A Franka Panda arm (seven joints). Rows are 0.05 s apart.
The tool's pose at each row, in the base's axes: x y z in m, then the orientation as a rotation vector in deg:
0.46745 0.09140 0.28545 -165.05 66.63 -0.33
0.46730 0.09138 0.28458 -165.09 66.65 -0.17
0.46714 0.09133 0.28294 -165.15 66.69 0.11
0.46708 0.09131 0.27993 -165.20 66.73 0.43
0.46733 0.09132 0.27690 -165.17 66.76 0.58
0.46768 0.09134 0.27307 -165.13 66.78 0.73
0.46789 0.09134 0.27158 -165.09 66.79 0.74
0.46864 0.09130 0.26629 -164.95 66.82 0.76
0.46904 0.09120 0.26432 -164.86 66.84 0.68
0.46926 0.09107 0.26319 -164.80 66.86 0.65
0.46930 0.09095 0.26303 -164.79 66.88 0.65
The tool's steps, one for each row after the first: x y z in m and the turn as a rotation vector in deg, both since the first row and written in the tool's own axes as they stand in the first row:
-0.00009 0.00015 0.00087 -0.08 -0.08 0.00
-0.00015 0.00035 0.00250 -0.21 -0.22 0.02
-0.00015 0.00051 0.00551 -0.35 -0.39 0.03
0.00005 0.00043 0.00854 -0.37 -0.48 0.06
0.00033 0.00030 0.01237 -0.38 -0.58 0.08
0.00049 0.00021 0.01387 -0.35 -0.60 0.10
0.00111 -0.00010 0.01916 -0.24 -0.66 0.15
0.00149 -0.00024 0.02114 -0.15 -0.64 0.18
0.00175 -0.00026 0.02227 -0.10 -0.64 0.21
0.00186 -0.00020 0.02242 -0.10 -0.64 0.22

